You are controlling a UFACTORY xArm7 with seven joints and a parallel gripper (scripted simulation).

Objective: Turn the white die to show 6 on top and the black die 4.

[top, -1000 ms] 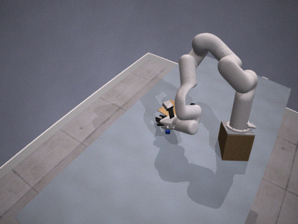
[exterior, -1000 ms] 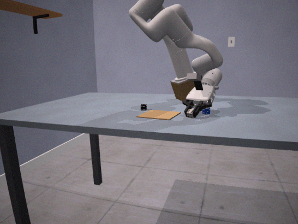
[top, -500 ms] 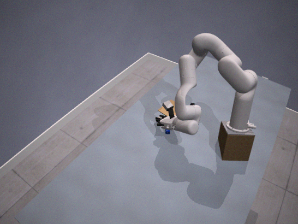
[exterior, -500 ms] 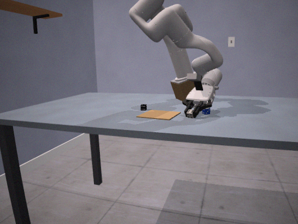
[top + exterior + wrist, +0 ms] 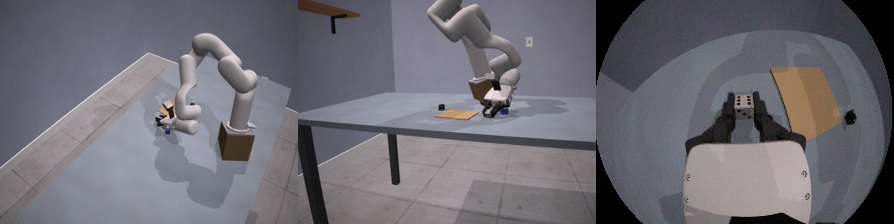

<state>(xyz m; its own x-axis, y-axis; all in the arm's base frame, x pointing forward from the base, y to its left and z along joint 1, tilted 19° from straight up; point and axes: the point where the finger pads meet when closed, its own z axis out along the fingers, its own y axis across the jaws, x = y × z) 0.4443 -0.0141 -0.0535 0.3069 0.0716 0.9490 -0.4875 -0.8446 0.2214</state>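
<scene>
Now: the white die 10 mm ahead of my hand and 10 mm below it. The rest, counted from my hand: blue die 70 mm behind, 60 mm to the left, 10 mm below; black die 140 mm behind, 210 mm to the right, 10 mm below; mat 40 mm behind, 130 mm to the right, 20 mm below.
</scene>
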